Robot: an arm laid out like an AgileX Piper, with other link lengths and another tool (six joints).
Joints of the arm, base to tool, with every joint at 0 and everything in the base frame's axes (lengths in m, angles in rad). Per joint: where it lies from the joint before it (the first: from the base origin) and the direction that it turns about. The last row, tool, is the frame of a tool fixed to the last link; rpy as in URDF.
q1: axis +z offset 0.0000 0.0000 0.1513
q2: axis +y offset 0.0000 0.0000 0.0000
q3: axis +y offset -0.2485 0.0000 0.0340
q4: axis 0.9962 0 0.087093 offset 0.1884 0.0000 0.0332
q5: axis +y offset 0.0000 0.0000 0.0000
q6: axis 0.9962 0 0.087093 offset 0.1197 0.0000 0.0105
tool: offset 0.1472 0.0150 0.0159 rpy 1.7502 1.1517 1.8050
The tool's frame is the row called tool.
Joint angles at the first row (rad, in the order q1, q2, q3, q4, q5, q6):
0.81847 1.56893 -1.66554 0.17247 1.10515 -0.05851
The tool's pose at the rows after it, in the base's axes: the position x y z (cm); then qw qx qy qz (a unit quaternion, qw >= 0):
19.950 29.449 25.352 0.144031 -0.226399 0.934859 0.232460
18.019 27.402 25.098 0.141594 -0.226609 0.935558 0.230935
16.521 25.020 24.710 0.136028 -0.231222 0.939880 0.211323
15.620 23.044 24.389 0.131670 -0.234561 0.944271 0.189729
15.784 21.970 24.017 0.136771 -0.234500 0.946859 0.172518
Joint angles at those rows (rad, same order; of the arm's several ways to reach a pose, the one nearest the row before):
0.81848 1.44077 -1.55643 0.17108 1.10599 -0.05850
0.81846 1.33303 -1.44723 0.17119 1.11049 -0.05852
0.81847 1.25573 -1.39978 0.14402 1.17256 -0.05851
0.81845 1.20768 -1.38311 0.11258 1.23622 -0.05854
0.81848 1.18932 -1.36667 0.07804 1.24926 -0.05850

